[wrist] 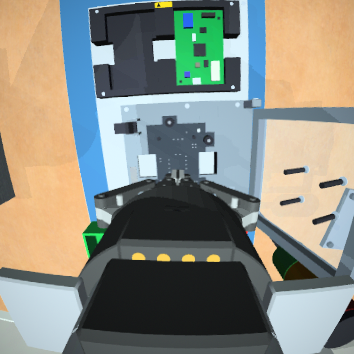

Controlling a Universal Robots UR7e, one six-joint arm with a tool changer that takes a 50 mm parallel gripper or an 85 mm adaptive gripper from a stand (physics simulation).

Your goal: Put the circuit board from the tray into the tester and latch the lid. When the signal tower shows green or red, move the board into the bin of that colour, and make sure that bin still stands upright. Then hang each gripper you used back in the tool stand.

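Places are measured from the arm's base along level axes (x ahead, y left, z up), in metres.
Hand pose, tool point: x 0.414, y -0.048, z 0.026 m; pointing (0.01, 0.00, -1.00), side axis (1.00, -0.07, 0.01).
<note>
After its pixels a point has its place.
The green circuit board [199,60] @(y 0.102, x 0.455, z -0.269 m) lies in the right part of the black tray [140,86] @(y 0.069, x 0.364, z -0.270 m) at the top of the wrist view. Below the tray is the tester [232,130] @(y -0.002, x 0.495, z -0.228 m), with a dark board nest [175,135] @(y -0.005, x 0.415, z -0.219 m) and two white pads. No board shows on the visible part of the nest. The tester's lid [305,114] @(y 0.021, x 0.531, z -0.116 m) stands open to the right, with several black pins. My gripper [177,176] is shut, its fingertips together with nothing between them. It is over the lower part of the nest and hides what lies below.
Part of a green bin [92,235] @(y -0.193, x 0.242, z -0.271 m) shows at the left behind the gripper. A dark green round object [283,261] @(y -0.137, x 0.531, z -0.115 m) shows at the lower right, beyond the lid. A dark block [125,128] @(y 0.010, x 0.357, z -0.183 m) is at the nest's left. A blue mat [75,75] @(y 0.098, x 0.254, z -0.286 m) lies under the tray.
</note>
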